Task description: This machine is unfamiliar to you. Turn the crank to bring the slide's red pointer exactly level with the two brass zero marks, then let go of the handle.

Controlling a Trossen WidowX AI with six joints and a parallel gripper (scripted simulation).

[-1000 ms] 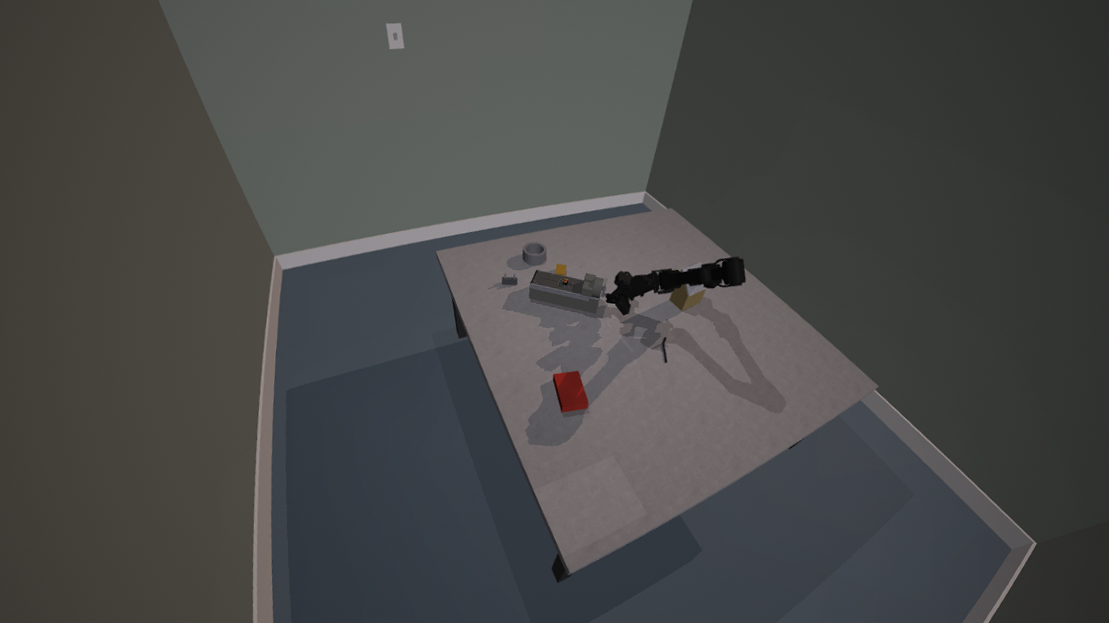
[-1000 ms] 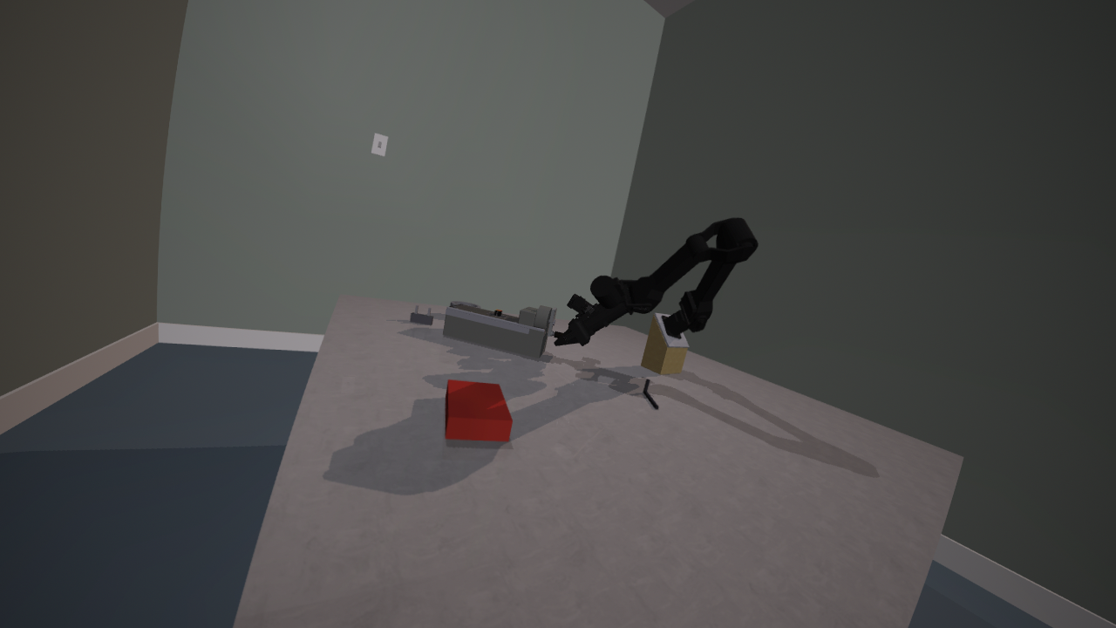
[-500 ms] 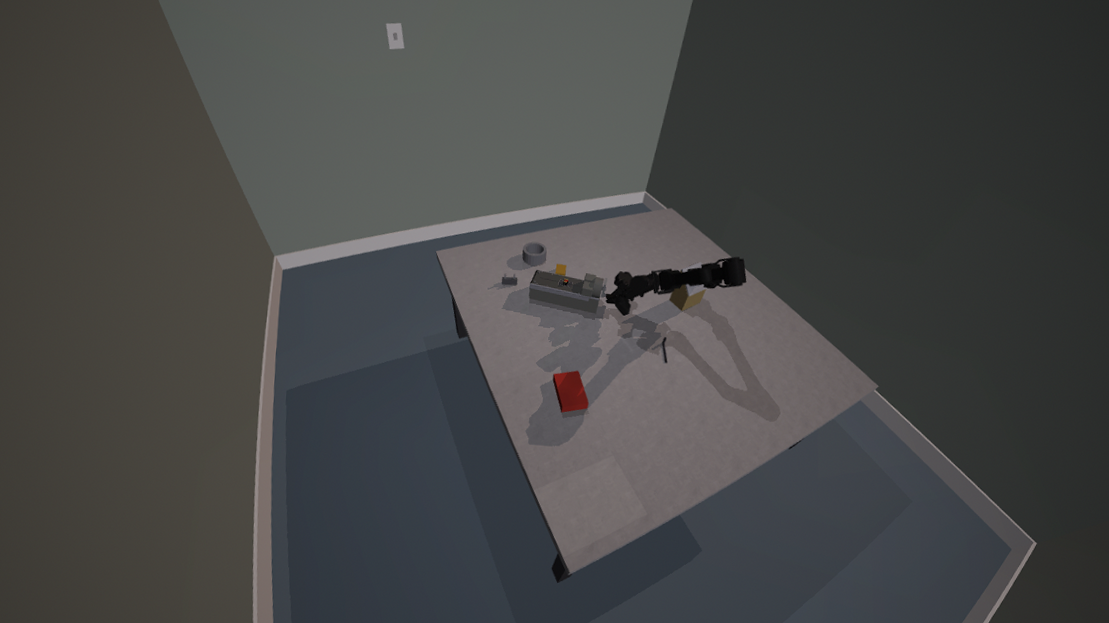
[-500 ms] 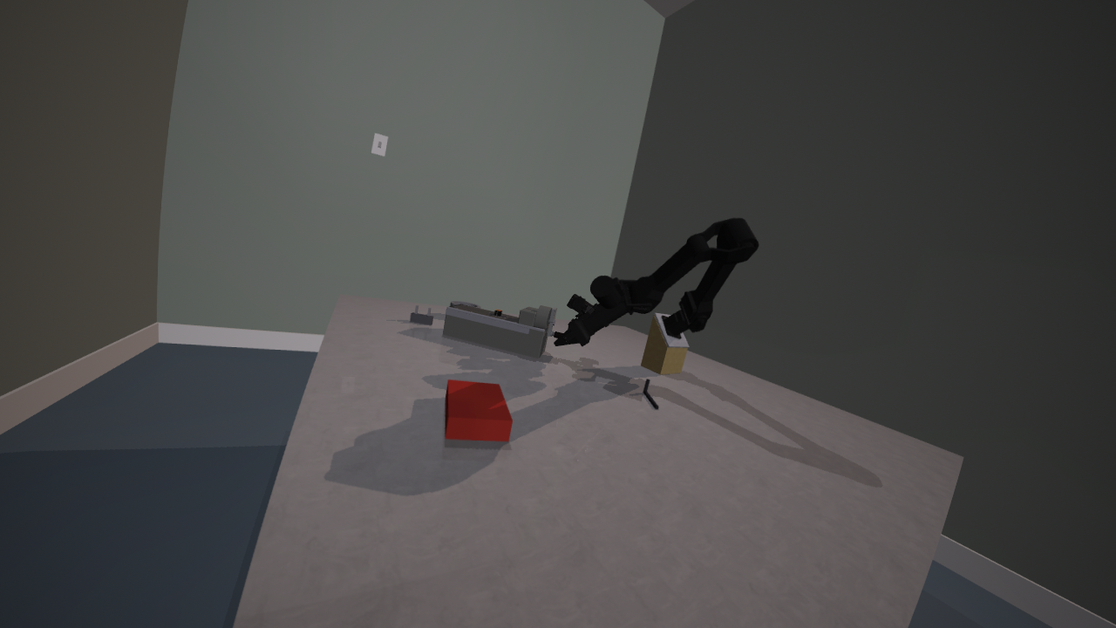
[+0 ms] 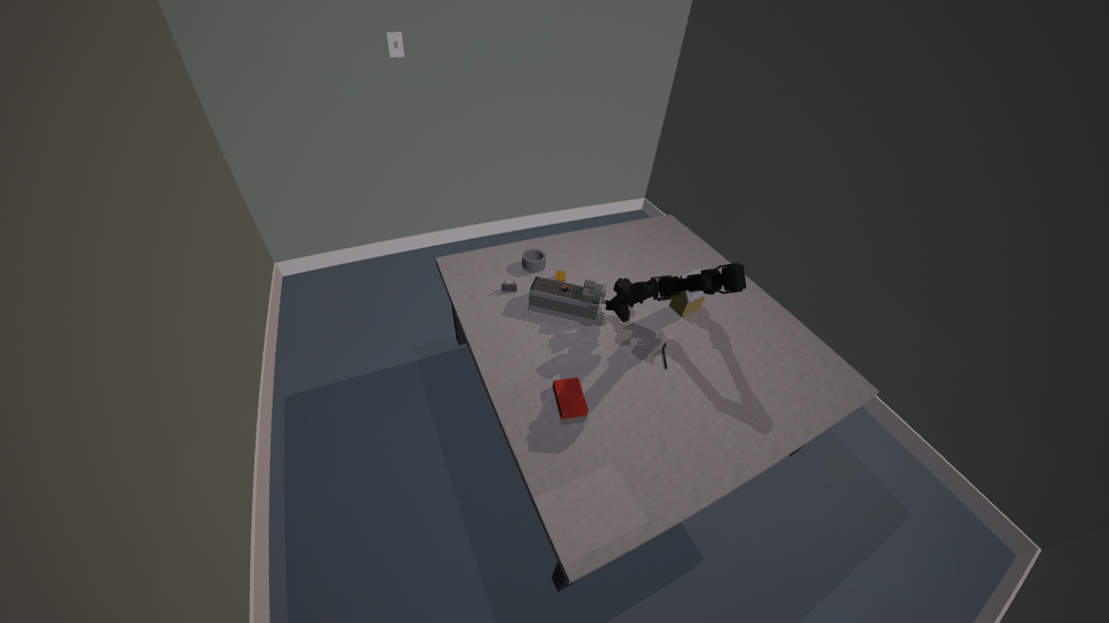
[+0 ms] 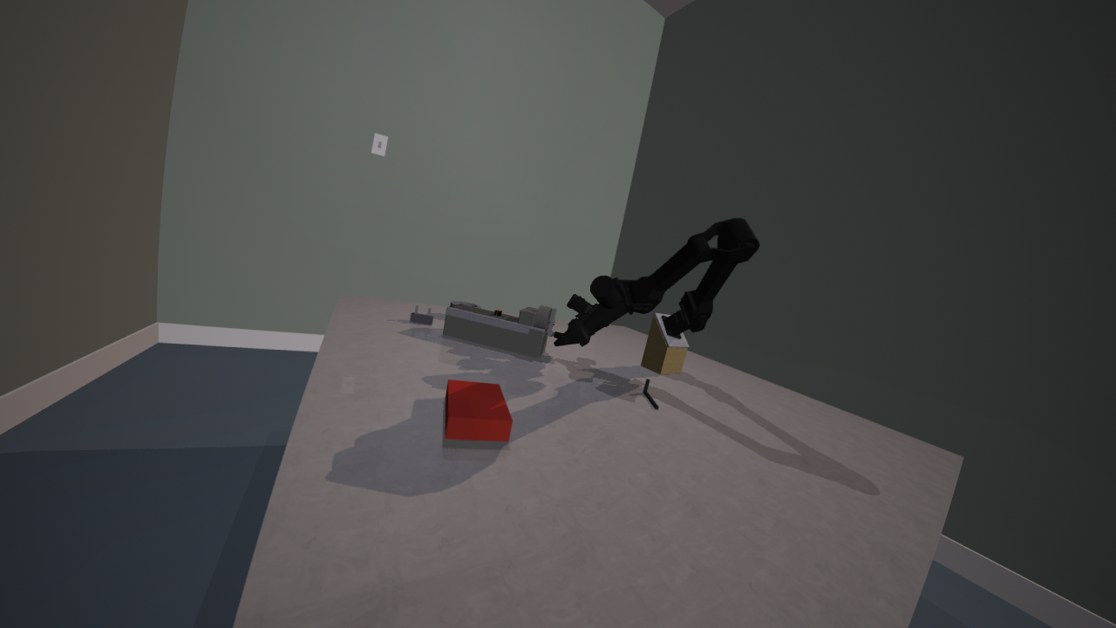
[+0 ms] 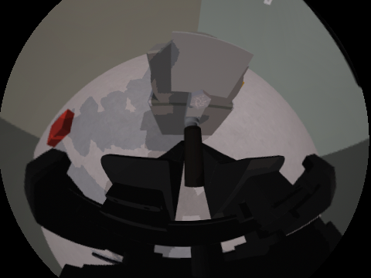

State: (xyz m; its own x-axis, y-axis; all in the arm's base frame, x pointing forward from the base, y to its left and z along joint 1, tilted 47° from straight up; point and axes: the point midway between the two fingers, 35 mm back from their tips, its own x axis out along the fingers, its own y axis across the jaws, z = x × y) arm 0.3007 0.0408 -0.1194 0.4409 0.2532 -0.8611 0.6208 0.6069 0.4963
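My gripper tip is now 130 mm short of the red pointer, 100 mm to the left of it and 50 mm below it. From my gripper tip the other things lie so: black crank handle (10 mm behind, 10 mm to the left, 20 mm above); yellow block (80 mm ahead, 240 mm to the right, 20 mm below); black bent key (100 mm behind, 250 mm to the left, 20 mm below).
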